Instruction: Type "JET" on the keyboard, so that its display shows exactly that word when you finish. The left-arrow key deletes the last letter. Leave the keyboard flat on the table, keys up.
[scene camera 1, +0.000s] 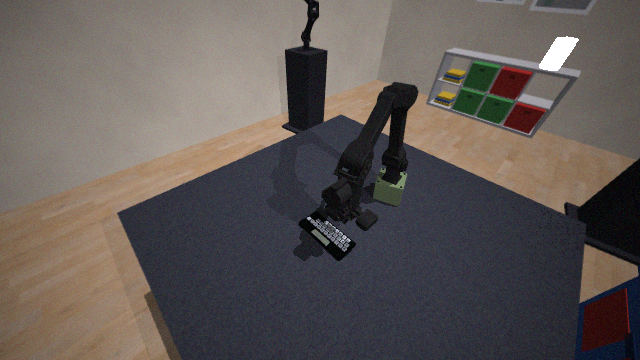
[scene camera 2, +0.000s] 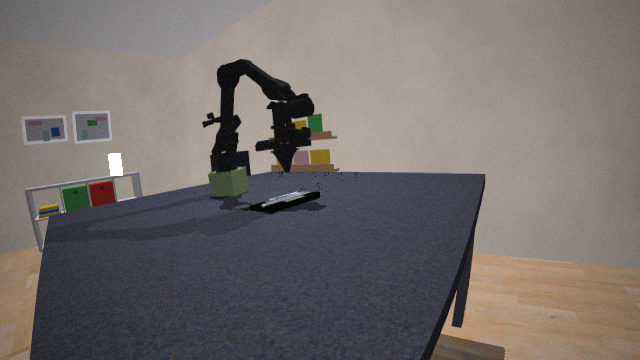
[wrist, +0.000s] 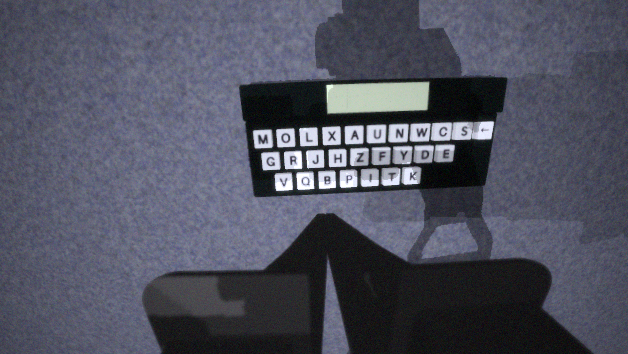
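The black keyboard lies flat on the table with its white keys up. Its pale green display shows no letters. In the wrist view, the J key and E key are in the middle row, the T key is in the bottom row, and the left-arrow key ends the top row at the right. My gripper is shut and empty, pointing down above the table. In the wrist view its tips appear below the B and P keys, apart from the keyboard.
The arm's pale green base block stands on the dark table, behind the keyboard in scene camera 1. The arm's shadow falls across some keys and the table. A dark pedestal stands beyond the table.
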